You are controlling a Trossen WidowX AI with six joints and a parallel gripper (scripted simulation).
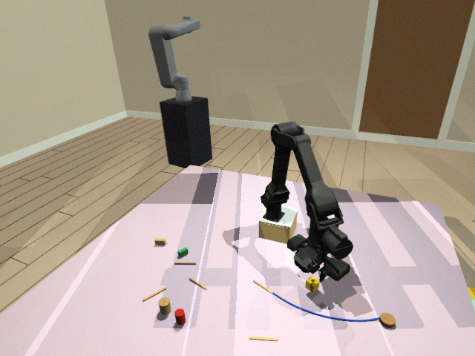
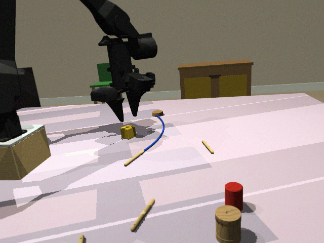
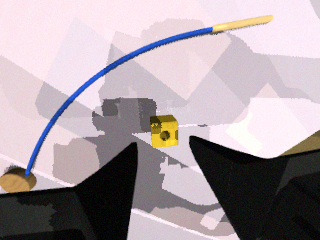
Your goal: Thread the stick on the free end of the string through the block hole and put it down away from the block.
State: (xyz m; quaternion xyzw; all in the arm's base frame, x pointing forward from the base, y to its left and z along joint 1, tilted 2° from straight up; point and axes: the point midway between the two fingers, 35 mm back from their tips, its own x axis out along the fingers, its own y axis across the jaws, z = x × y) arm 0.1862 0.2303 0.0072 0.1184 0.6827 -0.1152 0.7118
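My gripper tip is now 40 mm above the yellow block. Round my gripper tip: red cylinder (300 mm ahead, 270 mm to the right, 30 mm below); then round wooden button (10 mm ahead, 220 mm to the left, 50 mm below); then thin wooden stick (80 mm ahead, 120 mm to the right, 50 mm below).
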